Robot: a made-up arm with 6 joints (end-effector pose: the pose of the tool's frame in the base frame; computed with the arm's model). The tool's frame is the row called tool. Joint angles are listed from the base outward.
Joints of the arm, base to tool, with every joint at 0 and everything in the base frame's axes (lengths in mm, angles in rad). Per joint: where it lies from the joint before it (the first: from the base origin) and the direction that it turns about. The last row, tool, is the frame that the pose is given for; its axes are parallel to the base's.
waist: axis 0 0 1 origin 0.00 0.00 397.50
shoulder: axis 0 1 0 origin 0.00 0.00 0.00
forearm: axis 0 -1 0 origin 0.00 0.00 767.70
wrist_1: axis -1 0 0 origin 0.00 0.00 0.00
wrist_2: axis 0 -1 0 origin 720.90 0.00 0.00
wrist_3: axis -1 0 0 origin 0.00 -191.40 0.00
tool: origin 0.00 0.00 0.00
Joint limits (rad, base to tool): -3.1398..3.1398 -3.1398..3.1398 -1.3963..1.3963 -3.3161..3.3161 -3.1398..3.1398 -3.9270..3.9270
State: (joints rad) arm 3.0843 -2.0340 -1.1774 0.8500 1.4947 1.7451
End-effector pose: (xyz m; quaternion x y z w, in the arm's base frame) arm 0.3300 0.1076 0.6934 0.6244 -0.5384 -0.0905 0.5585
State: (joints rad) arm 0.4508 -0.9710 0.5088 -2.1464 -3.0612 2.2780
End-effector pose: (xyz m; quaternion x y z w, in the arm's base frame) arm -0.4129 -0.0841 1.5342 0.4233 0.5778 -0.4911 0.4958
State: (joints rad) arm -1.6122 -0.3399 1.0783 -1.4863 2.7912 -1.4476
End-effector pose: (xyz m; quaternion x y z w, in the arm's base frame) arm -0.0179 -0.0414 1.8048 0.4480 0.6293 -0.5208 0.3633
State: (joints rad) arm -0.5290 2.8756 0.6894 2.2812 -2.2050 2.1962
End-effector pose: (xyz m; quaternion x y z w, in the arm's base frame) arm -0.0198 0.1561 -1.0156 0.1475 -0.2074 -0.5275 0.8105
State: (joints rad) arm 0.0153 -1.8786 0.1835 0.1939 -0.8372 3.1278
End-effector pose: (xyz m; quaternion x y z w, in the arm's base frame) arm -1.1012 -0.2047 0.7831 0.8151 -0.0859 0.5729 0.0017
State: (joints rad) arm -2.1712 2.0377 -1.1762 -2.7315 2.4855 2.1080
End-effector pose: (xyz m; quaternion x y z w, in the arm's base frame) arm 0.1606 -0.0761 0.1801 0.0448 -0.6871 -0.6024 0.4037
